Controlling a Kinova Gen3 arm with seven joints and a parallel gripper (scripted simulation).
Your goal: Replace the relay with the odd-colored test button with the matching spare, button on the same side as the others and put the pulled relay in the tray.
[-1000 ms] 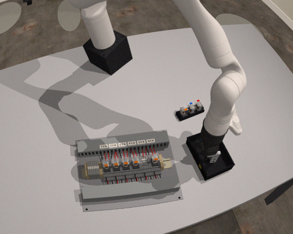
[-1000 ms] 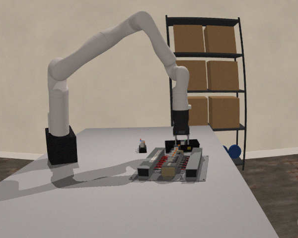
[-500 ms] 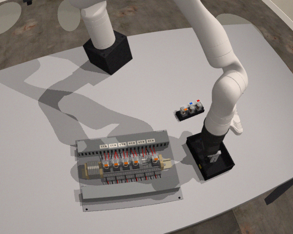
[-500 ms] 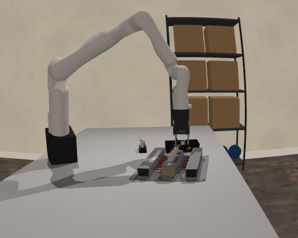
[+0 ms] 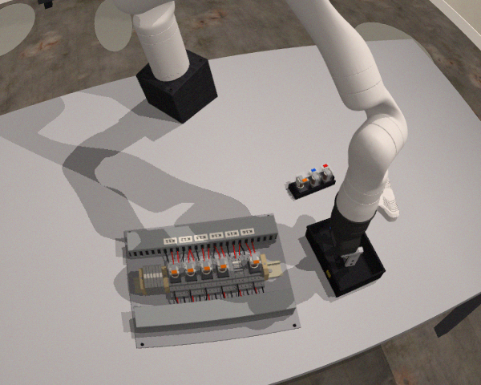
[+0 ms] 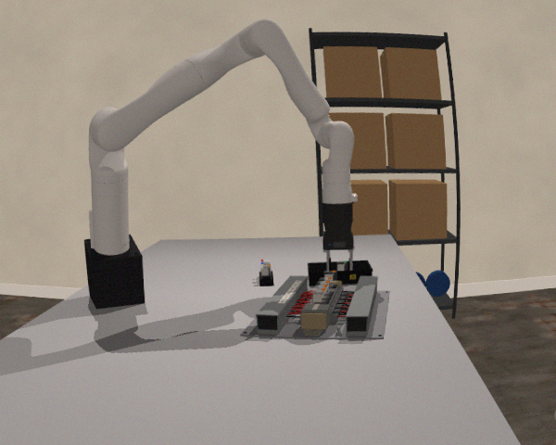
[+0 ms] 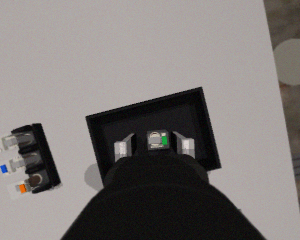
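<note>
Now: the green-button relay 10 mm below my hand. Round my hand: spare holder 190 mm behind, 30 mm to the right, 30 mm below; then blue-button relay 190 mm behind, 30 mm to the right, 10 mm below; then black tray 20 mm below.
</note>
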